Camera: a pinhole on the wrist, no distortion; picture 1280 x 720 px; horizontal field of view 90.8 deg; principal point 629.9 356.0 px. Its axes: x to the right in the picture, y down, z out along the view. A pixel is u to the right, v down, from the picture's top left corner.
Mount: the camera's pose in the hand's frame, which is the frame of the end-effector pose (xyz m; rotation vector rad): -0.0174 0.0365 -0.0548 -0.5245 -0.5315 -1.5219
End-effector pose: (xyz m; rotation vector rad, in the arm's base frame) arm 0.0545 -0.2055 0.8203 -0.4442 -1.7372 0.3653
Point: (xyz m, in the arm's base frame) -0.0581 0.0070 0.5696
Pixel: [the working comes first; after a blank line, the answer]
In the camera's frame: -0.0653 -0.0758 0.3291

505 211
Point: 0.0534 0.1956 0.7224
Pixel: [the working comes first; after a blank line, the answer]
In the camera's frame: -0.2378 0.1230 0.2836

101 630
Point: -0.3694 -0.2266 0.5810
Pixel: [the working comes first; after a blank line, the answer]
In the camera's frame: 0.3120 -0.1159 0.4164

1103 180
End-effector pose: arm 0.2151 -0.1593 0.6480 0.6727 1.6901 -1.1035
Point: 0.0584 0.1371 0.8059
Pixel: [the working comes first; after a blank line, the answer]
In the camera's frame: -0.1102 -0.0880 -0.2901

behind the camera
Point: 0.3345 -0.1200 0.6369
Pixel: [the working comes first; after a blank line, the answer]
In the camera's frame: -0.0201 -0.0199 0.1076

512 239
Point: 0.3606 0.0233 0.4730
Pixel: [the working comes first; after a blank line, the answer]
In the camera's frame: -0.1956 0.1110 0.1201

outside the picture
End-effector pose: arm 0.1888 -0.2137 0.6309 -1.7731 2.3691 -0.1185
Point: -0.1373 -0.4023 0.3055
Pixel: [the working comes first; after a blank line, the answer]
In the camera's frame: -0.0293 0.3171 0.4076

outside the picture
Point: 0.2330 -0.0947 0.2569
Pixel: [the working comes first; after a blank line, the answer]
In the camera's frame: 0.2571 -0.0689 0.3525

1090 233
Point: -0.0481 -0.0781 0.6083
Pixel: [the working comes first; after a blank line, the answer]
In the camera's frame: -0.1552 -0.0484 0.1725

62 179
